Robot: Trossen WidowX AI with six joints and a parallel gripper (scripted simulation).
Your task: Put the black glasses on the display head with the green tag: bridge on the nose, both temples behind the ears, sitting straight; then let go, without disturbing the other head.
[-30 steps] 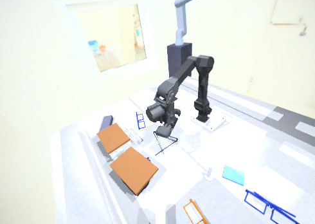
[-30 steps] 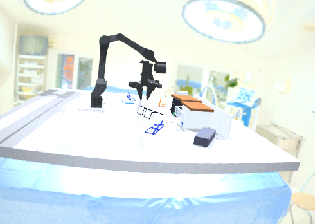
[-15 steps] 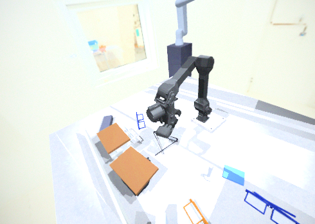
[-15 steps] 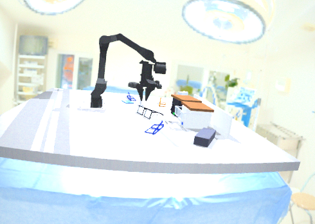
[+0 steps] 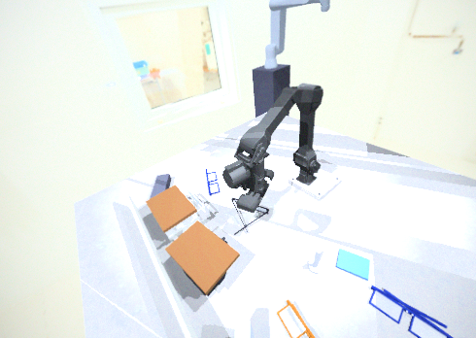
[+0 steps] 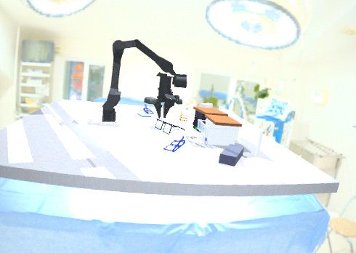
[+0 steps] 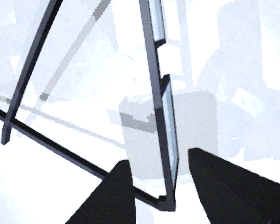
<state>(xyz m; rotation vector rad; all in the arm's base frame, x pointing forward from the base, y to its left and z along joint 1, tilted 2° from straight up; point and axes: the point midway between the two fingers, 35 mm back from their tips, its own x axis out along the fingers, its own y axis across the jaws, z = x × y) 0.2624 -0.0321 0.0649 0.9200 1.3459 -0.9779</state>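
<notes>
The blue card is 320 mm to the left of my gripper tip, 50 mm below it and 50 mm behind it. From my gripper tip the other things lie so: white stand: 250 mm to the left, 30 mm below, 30 mm ahead; then long white rail: 350 mm ahead, 90 mm to the right; then brown-topped head: 210 mm ahead, 190 mm to the right.
</notes>
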